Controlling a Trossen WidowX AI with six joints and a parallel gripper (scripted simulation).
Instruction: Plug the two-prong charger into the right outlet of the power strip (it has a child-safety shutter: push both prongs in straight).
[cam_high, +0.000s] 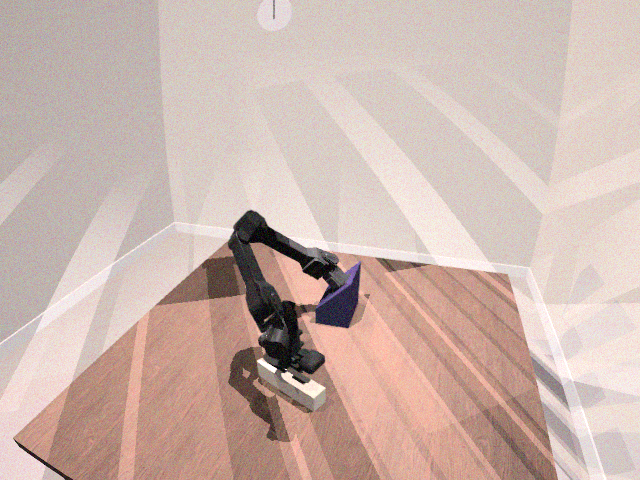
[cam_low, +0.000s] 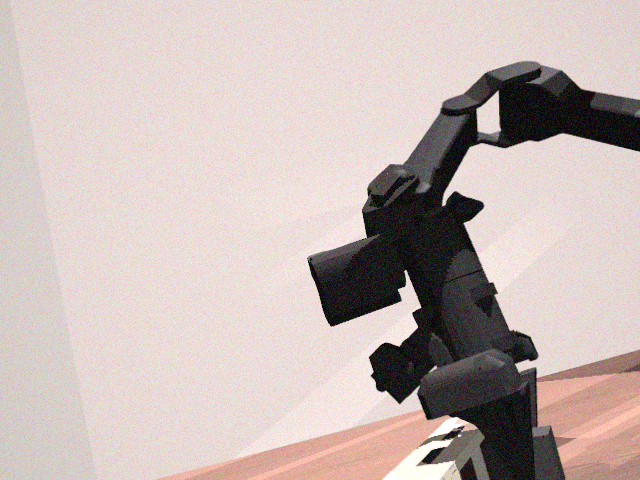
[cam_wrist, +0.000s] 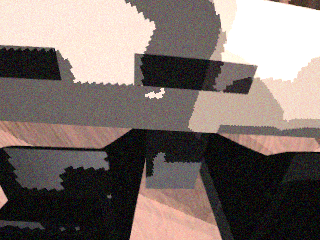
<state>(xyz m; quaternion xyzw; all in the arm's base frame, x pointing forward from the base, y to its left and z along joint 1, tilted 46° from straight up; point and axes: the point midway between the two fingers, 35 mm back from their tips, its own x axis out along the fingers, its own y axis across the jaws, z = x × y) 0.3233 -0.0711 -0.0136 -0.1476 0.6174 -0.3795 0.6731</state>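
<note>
My gripper tip is now 20 mm short of the dark charger, 10 mm to the left of it and 10 mm below it.
</note>
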